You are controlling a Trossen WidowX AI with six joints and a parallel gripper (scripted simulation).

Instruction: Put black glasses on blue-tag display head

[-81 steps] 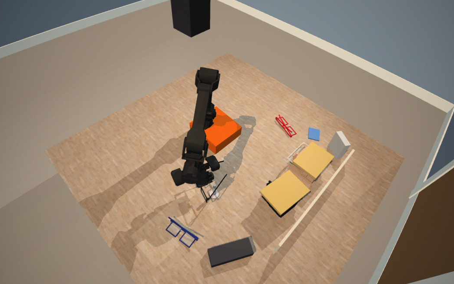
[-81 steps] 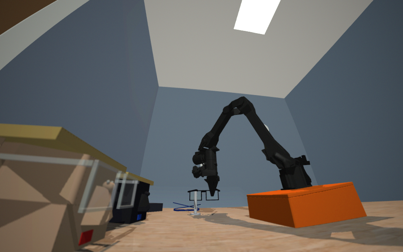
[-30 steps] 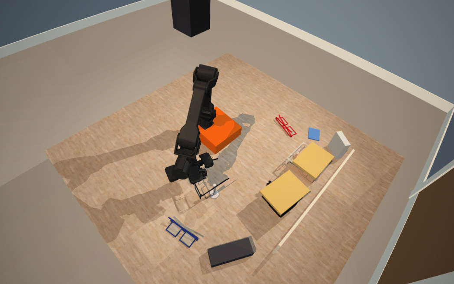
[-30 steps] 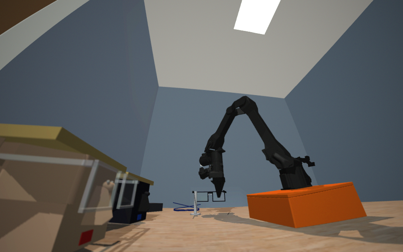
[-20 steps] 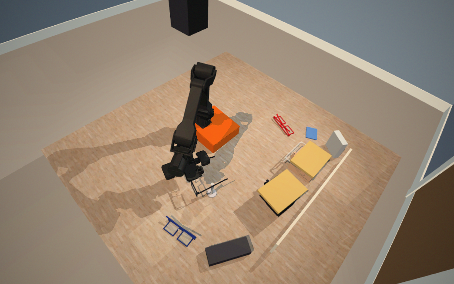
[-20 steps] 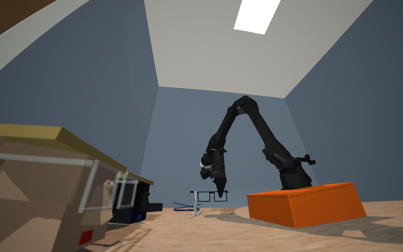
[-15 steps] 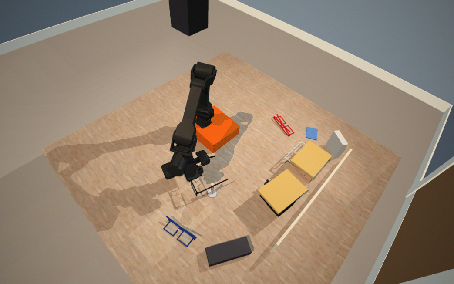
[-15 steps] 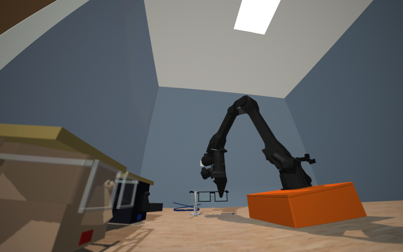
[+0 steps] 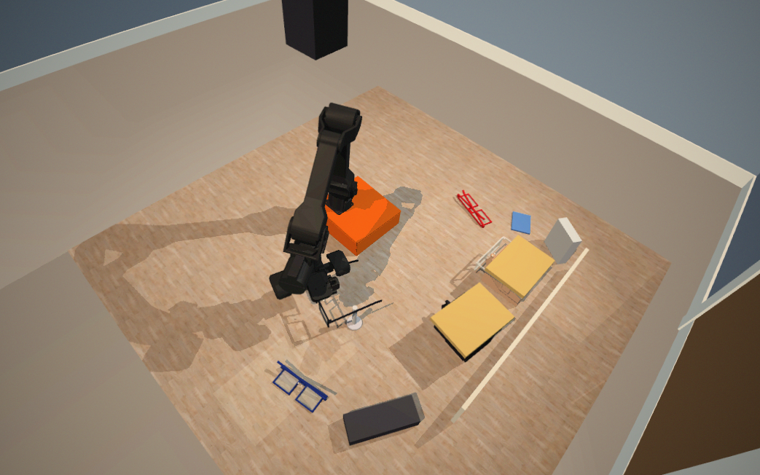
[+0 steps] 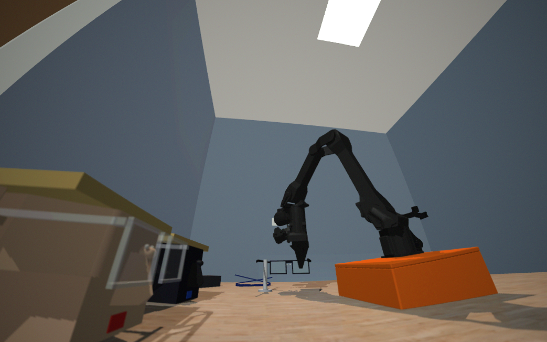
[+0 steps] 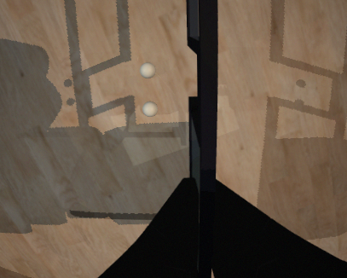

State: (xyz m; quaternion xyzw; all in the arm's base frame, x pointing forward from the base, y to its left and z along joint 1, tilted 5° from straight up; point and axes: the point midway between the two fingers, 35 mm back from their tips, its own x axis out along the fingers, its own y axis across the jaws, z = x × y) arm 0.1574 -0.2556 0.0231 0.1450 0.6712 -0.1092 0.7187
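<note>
Now: the grey peg stand 120 mm ahead of my gripper tip, 30 mm to the left of it and 40 mm below it. The rest, counted from my gripper tip: display head (330 mm ahead, 420 mm to the left); blue pad (270 mm ahead, 660 mm to the left, 60 mm below); long strip (460 mm ahead, 300 mm to the left).
</note>
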